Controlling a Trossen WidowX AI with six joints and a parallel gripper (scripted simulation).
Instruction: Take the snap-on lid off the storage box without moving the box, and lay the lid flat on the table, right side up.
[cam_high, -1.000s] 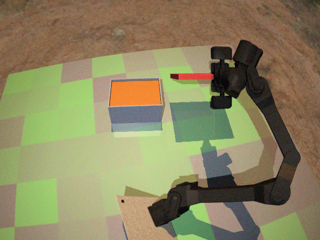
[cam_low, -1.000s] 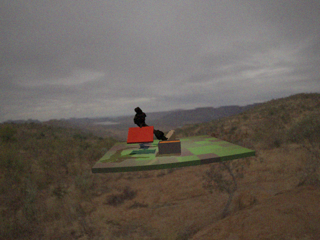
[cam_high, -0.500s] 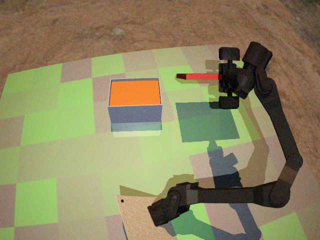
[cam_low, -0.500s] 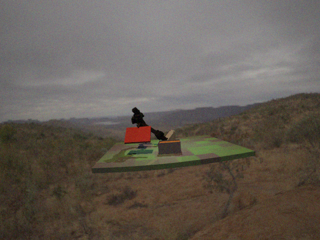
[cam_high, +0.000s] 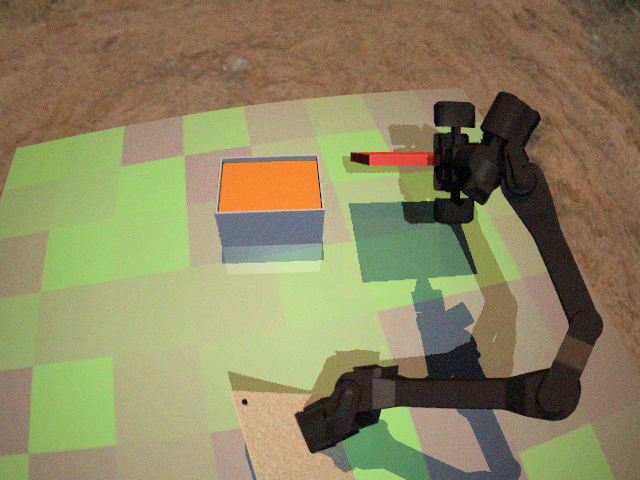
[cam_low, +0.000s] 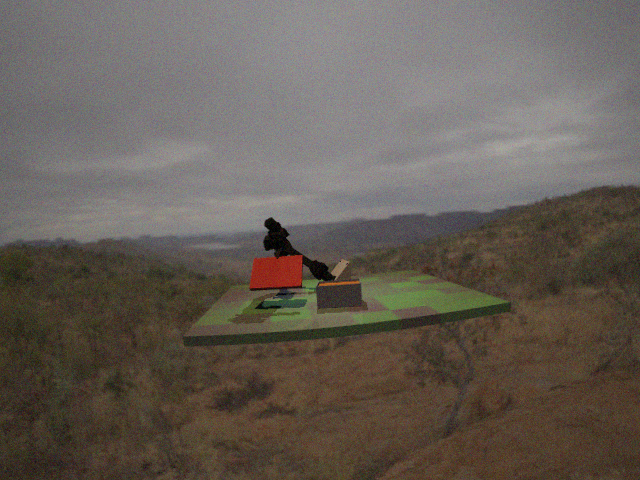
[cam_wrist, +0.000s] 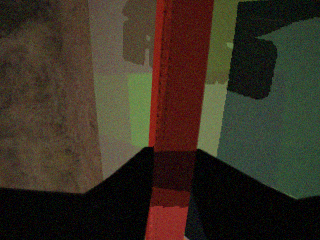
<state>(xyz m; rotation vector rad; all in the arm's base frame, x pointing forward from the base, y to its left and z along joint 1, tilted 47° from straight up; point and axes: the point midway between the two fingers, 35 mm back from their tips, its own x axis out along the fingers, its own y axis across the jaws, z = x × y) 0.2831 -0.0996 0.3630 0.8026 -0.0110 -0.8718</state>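
Right now the red lid is 6 cm ahead of my gripper tip, 2 cm to the right of it and 5 cm below it. The rest, counted from my gripper tip: storage box 16 cm ahead, 25 cm to the left, 17 cm below.
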